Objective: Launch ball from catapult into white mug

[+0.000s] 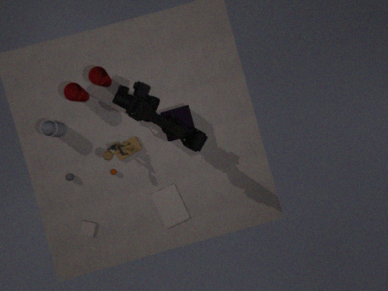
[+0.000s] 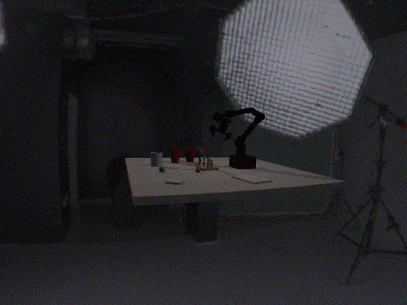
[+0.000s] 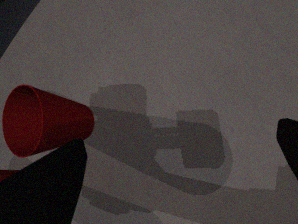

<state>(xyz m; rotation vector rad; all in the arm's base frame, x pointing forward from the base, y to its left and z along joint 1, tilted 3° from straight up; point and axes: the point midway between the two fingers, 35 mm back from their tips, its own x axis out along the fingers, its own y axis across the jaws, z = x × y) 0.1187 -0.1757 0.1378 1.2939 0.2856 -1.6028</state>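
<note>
Right now my gripper tip is 190 mm short of the wooden catapult, 240 mm to the right of it and 130 mm above it. The rest, counted from my gripper tip: orange ball 260 mm ahead, 350 mm to the left, 190 mm below; white mug 510 mm ahead, 60 mm to the left, 170 mm below; small grey ball 500 mm ahead, 330 mm to the left, 180 mm below.
</note>
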